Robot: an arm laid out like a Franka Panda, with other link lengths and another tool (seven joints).
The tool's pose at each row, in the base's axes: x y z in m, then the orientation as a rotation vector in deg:
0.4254 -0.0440 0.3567 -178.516 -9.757 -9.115
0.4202 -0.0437 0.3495 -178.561 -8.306 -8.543
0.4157 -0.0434 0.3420 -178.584 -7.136 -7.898
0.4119 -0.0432 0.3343 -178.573 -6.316 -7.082
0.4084 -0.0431 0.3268 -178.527 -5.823 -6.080
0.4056 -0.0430 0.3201 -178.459 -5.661 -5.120
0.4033 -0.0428 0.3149 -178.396 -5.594 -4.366
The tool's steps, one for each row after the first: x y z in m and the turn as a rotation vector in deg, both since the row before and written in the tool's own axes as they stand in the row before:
-0.0058 -0.0008 0.0066 0.028 -0.356 0.934
-0.0052 -0.0006 0.0070 0.040 -0.403 0.755
-0.0044 -0.0004 0.0073 0.073 -0.514 0.533
-0.0041 -0.0002 0.0072 0.109 -0.634 0.325
-0.0032 -0.0002 0.0065 0.119 -0.609 0.113
-0.0026 -0.0002 0.0051 0.099 -0.479 0.050

